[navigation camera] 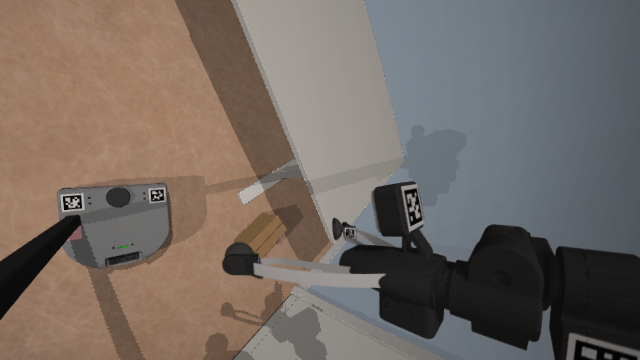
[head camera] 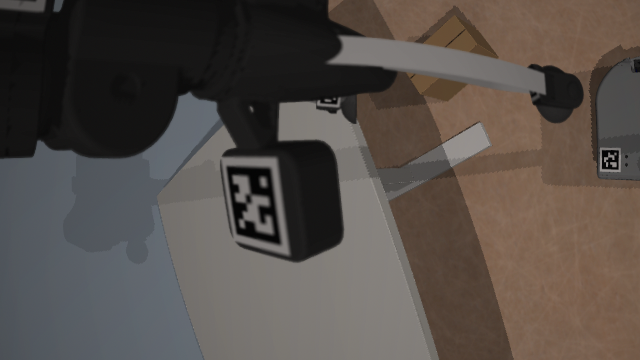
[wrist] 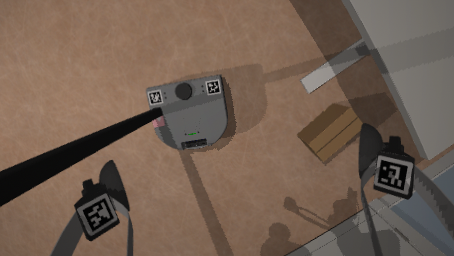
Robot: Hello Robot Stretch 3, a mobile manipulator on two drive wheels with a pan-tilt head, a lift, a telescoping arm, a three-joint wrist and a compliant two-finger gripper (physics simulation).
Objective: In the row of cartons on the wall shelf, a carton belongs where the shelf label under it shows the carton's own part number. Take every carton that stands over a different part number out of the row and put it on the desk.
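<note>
A brown carton [head camera: 457,37] [navigation camera: 262,232] [wrist: 332,132] lies on the floor beside the pale desk [head camera: 300,300] [navigation camera: 320,75] [wrist: 420,75]; part of it is hidden behind a finger in the head view. My gripper [head camera: 454,101] [navigation camera: 289,244] [wrist: 238,161] is open, with its fingertips wide apart and no carton between them. It hangs high above the floor near the desk's corner, and the carton shows far below it. The wall shelf, its labels and the row of cartons do not show in these views.
My wheeled base [head camera: 617,115] [navigation camera: 120,230] [wrist: 192,120] stands on the brown floor. A pale bar [head camera: 467,145] [navigation camera: 251,194] [wrist: 317,82] sticks out from under the desk near the carton. A blue wall [head camera: 100,300] [navigation camera: 500,100] borders the desk. Another pale surface shows low in the navigation view.
</note>
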